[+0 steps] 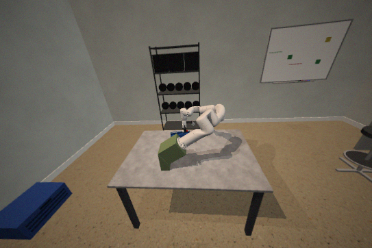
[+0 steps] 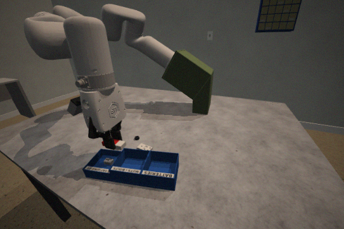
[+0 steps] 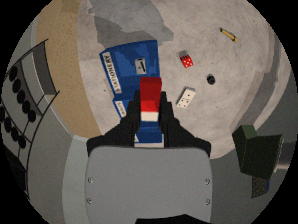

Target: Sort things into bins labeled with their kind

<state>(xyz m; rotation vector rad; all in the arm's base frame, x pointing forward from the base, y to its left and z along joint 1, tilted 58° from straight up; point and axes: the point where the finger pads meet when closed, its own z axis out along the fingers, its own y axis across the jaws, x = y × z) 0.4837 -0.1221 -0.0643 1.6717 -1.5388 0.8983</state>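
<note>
Right now the small silver piece is 20 mm ahead of my hand, 20 mm to the right of it and 70 mm below it. The rest, counted from my hand: blue bin (10 mm ahead, 60 mm to the left, 70 mm below); then red die (60 mm behind, 40 mm to the right, 80 mm below); then red-and-white eraser (10 mm to the left, 20 mm below).
</note>
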